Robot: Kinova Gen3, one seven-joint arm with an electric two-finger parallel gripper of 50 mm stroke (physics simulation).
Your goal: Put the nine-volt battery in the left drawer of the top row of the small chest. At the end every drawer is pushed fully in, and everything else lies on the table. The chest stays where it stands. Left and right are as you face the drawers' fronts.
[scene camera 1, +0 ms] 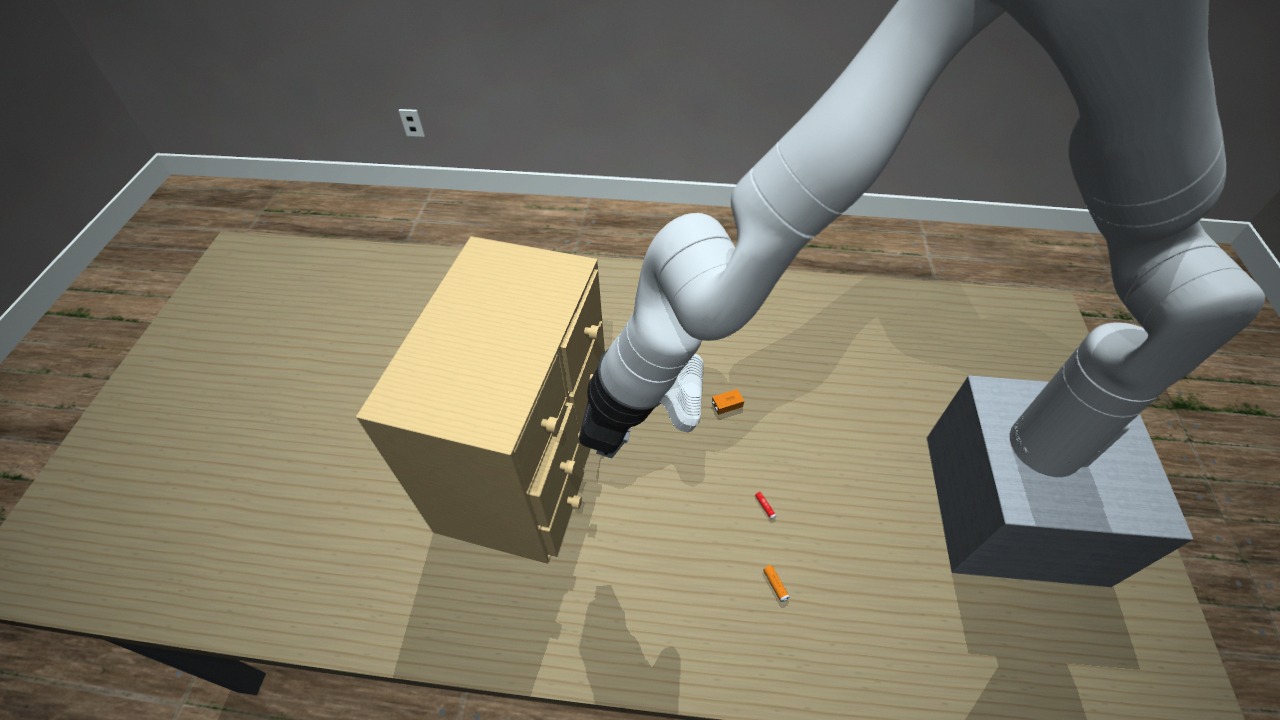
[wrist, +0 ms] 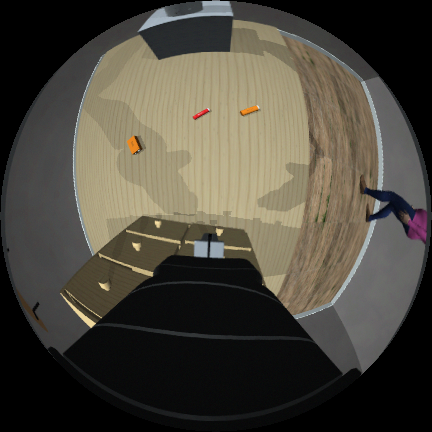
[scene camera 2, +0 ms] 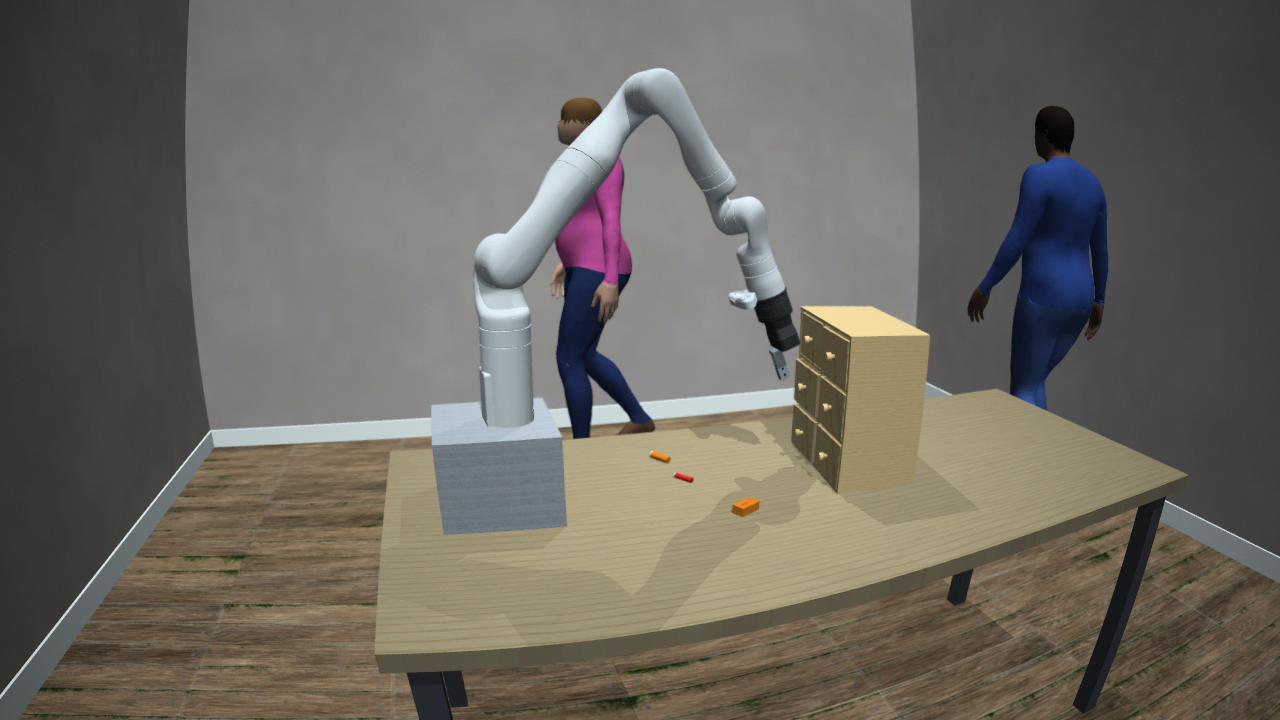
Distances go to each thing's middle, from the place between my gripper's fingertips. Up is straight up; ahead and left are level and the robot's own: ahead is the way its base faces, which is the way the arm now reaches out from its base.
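There is the small chest [scene camera 1: 447, 414]. Measured from my hand, the chest is 30 mm below, 90 mm to the right and 140 mm ahead.
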